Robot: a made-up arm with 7 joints. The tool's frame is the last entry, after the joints. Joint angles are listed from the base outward.
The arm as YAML. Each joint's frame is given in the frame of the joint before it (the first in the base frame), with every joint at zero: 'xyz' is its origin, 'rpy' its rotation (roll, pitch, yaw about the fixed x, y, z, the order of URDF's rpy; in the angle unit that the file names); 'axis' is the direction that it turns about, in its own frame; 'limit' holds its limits. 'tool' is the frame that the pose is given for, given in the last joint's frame.
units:
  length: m
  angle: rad
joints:
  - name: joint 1
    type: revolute
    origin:
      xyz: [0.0, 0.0, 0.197]
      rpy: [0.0, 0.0, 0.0]
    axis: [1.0, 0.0, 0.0]
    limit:
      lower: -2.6
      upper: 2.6
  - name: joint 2
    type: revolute
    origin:
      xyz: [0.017, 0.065, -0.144]
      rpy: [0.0, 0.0, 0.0]
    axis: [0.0, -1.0, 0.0]
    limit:
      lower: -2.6
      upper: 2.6
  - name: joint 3
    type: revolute
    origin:
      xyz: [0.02, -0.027, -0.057]
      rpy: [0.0, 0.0, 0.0]
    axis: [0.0, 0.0, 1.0]
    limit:
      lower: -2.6
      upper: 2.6
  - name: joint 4
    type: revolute
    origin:
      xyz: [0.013, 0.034, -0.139]
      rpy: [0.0, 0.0, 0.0]
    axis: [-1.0, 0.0, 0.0]
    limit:
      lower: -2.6
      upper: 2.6
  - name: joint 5
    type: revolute
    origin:
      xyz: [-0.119, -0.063, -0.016]
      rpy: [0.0, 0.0, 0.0]
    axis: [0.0, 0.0, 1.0]
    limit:
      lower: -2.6
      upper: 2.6
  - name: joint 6
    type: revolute
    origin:
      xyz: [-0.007, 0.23, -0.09]
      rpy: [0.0, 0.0, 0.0]
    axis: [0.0, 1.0, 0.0]
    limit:
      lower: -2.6
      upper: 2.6
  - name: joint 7
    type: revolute
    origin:
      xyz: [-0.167, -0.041, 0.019]
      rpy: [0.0, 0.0, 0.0]
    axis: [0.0, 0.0, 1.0]
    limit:
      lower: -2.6
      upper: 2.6
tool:
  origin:
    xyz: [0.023, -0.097, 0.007]
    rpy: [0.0, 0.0, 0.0]
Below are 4 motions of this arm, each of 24 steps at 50 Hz.
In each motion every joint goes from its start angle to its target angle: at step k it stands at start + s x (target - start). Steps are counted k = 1, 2, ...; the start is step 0. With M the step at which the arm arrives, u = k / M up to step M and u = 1 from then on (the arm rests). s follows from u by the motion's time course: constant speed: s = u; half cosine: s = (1 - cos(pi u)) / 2; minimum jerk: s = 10 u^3 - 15 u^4 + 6 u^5.
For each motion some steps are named. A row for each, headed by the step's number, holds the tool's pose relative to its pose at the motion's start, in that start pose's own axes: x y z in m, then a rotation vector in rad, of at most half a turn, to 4 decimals.
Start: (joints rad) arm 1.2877 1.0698 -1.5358 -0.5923 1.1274 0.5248 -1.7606
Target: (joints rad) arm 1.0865 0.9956 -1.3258 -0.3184 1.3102 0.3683 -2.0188
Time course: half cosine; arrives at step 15
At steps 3, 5, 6, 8, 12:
3: 0.0197 -0.0123 0.0009 -0.0147 -0.0322 0.0203
5: 0.0531 -0.0308 0.0038 -0.0367 -0.0845 0.0542
6: 0.0745 -0.0412 0.0065 -0.0492 -0.1167 0.0757
8: 0.1229 -0.0608 0.0150 -0.0736 -0.1862 0.1240
12: 0.2097 -0.0839 0.0377 -0.1079 -0.3027 0.2107

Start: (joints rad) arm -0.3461 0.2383 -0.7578 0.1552 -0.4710 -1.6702 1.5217
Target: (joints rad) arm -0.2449 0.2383 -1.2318 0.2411 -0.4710 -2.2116 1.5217
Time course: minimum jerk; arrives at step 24
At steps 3, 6, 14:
3: 0.0008 0.0001 -0.0008 -0.0071 0.0072 0.0021
6: 0.0047 0.0005 -0.0053 -0.0455 0.0461 0.0147
14: 0.0169 0.0016 -0.0335 -0.2741 0.2688 0.1467

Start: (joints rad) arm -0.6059 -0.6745 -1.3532 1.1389 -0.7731 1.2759 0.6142
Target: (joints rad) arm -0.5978 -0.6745 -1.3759 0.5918 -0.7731 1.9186 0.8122
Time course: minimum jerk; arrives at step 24
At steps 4, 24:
4: 0.0007 0.0003 0.0021 0.0245 0.0278 0.0199
24: 0.0414 0.0053 0.0310 0.6770 0.7878 0.5752

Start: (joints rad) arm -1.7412 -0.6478 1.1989 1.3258 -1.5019 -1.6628 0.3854
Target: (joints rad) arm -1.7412 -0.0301 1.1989 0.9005 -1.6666 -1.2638 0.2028
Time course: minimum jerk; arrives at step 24
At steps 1, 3, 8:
1: -0.0001 0.0001 0.0000 -0.0002 0.0003 -0.0001
3: -0.0015 0.0013 -0.0003 -0.0043 0.0060 -0.0031
8: -0.0190 0.0172 -0.0057 -0.0564 0.0768 -0.0461

